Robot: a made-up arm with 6 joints.
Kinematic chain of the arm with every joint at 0, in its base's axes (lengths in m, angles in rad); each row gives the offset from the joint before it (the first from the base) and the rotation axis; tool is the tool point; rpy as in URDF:
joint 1: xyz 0 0 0.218 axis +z
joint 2: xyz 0 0 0 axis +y
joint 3: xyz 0.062 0 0.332 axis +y
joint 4: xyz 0.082 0 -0.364 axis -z
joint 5: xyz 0 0 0 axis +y
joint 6: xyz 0.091 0 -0.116 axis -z
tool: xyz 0 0 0 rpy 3.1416 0 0
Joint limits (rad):
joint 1: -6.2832..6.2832
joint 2: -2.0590..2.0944
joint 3: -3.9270..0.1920
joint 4: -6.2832..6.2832
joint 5: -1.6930..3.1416
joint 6: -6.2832..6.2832
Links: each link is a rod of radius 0.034 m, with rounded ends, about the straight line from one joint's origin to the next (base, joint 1, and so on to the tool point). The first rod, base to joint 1, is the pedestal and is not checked.
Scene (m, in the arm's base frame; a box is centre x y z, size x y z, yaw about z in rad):
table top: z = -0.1
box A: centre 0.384 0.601 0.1 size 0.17 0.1 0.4 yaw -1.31
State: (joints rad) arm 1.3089 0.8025 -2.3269 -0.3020 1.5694 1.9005
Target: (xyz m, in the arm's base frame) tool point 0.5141 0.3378 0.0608
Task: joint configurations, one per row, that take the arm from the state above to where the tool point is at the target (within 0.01 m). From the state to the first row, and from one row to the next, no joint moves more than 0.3 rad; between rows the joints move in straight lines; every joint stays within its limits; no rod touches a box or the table.
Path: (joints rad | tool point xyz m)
1: 1.0995 0.6636 -2.2902 -0.2128 1.5954 1.9082 | 0.3431 0.6183 0.4331
2: 0.8902 0.5247 -2.2535 -0.1236 1.6214 1.9159 | 0.4327 0.5108 0.5079
3: 0.7760 0.7459 -2.0638 -0.2481 1.7284 1.9082 | 0.5089 0.4551 0.2692
4: 0.6617 0.9670 -1.8742 -0.3725 1.8354 1.9005 | 0.5141 0.3378 0.0608

